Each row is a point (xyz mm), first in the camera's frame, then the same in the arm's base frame.
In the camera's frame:
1: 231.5 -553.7 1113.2
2: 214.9 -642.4 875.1
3: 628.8 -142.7 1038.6
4: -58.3 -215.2 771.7
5: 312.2 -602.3 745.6
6: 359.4 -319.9 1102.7
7: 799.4 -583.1 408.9
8: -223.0 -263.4 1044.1
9: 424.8 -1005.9 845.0
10: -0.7 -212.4 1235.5
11: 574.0 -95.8 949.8
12: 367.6 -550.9 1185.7
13: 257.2 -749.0 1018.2
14: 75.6 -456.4 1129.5
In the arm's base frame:
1: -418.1 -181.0 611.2
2: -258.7 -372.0 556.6
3: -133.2 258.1 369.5
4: -446.3 -345.0 75.0
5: -106.3 -360.1 489.7
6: -349.1 26.8 458.8
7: 472.4 -236.7 458.2
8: -742.6 -324.9 199.3
9: -36.5 -472.7 899.4
10: -715.4 -56.6 325.7
11: -120.1 204.0 269.6
12: -367.6 -57.6 688.7
13: -309.4 -330.6 727.9
14: -555.9 -209.9 492.0

